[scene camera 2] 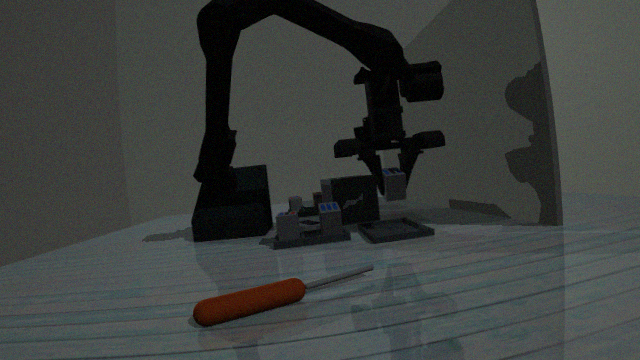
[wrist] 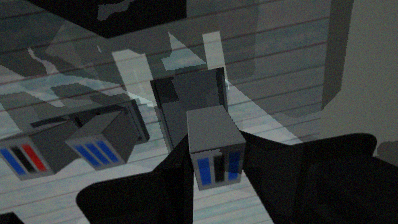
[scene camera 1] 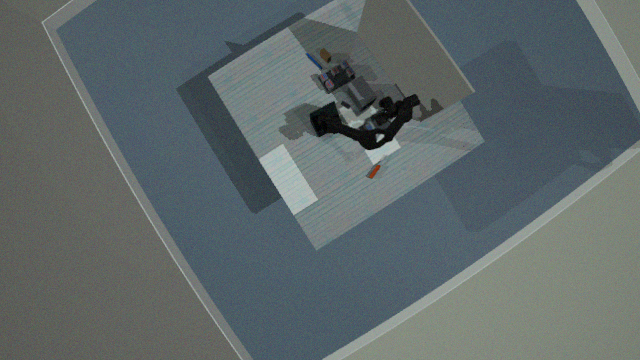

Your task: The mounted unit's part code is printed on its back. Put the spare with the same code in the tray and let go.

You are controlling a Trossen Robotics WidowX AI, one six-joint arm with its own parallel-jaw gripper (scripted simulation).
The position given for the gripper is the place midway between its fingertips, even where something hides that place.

The gripper (scene camera 2: 393, 193) carries a spare. Further things: an orange-handled screwdriver (scene camera 2: 215, 310), a dark tray (wrist: 175, 95), a mounted unit (scene camera 2: 357, 196) and a grey panel (scene camera 2: 501, 158).
The gripper shows as well in the wrist view (wrist: 208, 134). The grey panel is seen too in the wrist view (wrist: 352, 101). The wrist view does not show the orange-handled screwdriver: it is out of frame.
